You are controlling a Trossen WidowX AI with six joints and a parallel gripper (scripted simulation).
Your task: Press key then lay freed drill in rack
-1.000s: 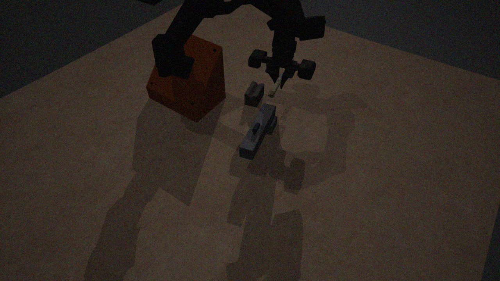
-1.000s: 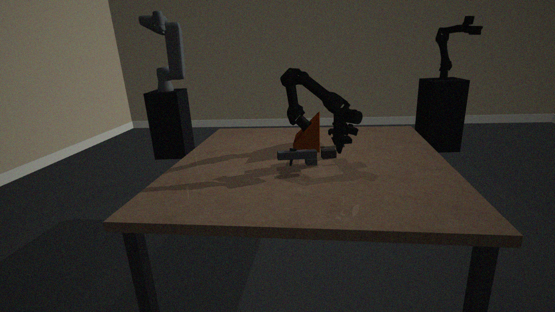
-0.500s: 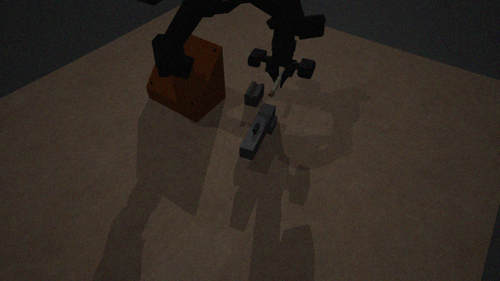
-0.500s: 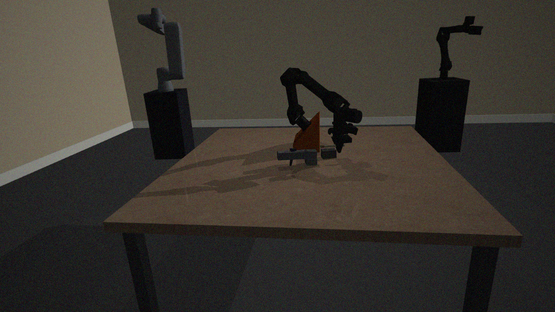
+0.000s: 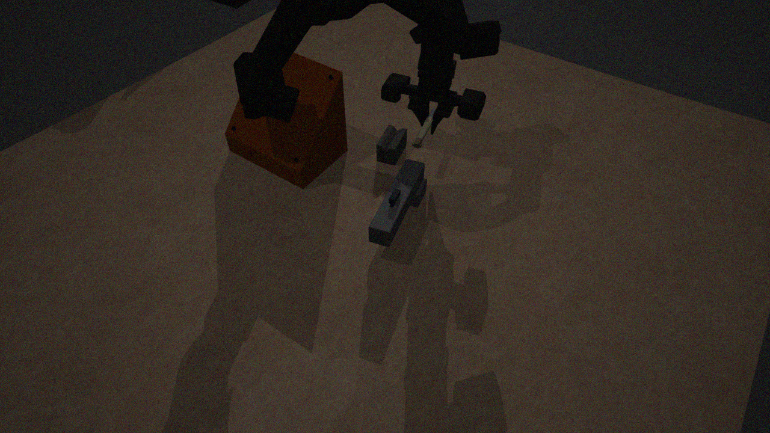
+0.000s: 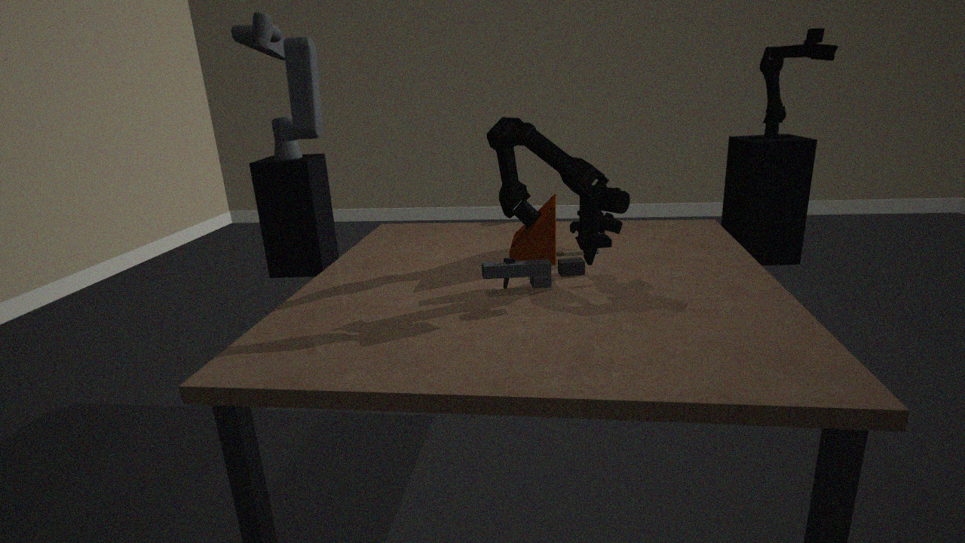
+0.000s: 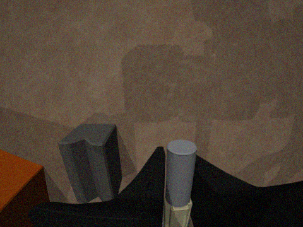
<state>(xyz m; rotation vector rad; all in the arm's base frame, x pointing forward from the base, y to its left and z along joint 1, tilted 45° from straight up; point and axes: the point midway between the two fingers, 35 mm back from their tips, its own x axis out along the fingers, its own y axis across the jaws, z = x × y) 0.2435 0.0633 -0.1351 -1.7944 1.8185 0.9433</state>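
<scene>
The drill lies 10 mm ahead of my gripper tip, 40 mm to the right of it and 40 mm above it. Also, from my gripper tip: dark key (40 mm ahead, 220 mm to the right); then rack (60 mm behind, 40 mm to the right, 30 mm below); then grey-blue block (40 mm ahead, 190 mm to the right).
</scene>
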